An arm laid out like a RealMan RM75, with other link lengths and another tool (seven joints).
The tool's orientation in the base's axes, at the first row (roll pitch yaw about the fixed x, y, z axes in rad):
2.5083 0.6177 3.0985
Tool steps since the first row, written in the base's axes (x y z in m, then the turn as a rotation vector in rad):
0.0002 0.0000 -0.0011 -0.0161 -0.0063 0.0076
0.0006 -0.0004 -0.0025 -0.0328 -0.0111 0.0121
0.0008 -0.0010 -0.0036 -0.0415 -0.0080 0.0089
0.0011 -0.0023 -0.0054 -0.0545 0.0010 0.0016
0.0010 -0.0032 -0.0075 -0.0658 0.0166 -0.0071
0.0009 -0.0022 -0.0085 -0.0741 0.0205 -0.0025
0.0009 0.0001 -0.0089 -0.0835 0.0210 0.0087
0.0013 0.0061 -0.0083 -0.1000 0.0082 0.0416
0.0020 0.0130 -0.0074 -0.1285 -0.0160 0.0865
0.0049 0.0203 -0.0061 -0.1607 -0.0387 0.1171
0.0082 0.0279 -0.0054 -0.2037 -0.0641 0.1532
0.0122 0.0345 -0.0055 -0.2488 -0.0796 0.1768
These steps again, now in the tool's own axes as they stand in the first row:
0.0005 -0.0006 0.0008 0.0085 0.0035 -0.0165
0.0009 -0.0017 0.0017 0.0193 0.0068 -0.0304
0.0014 -0.0028 0.0022 0.0284 0.0105 -0.0308
0.0022 -0.0048 0.0028 0.0435 0.0184 -0.0273
0.0034 -0.0066 0.0036 0.0583 0.0304 -0.0182
0.0041 -0.0062 0.0048 0.0625 0.0384 -0.0231
0.0044 -0.0045 0.0063 0.0637 0.0471 -0.0348
0.0040 0.0006 0.0096 0.0576 0.0576 -0.0718
0.0031 0.0065 0.0133 0.0540 0.0681 -0.1292
0.0003 0.0122 0.0180 0.0617 0.0742 -0.1781
-0.0026 0.0178 0.0235 0.0749 0.0840 -0.2375
-0.0055 0.0219 0.0293 0.0974 0.0966 -0.2840

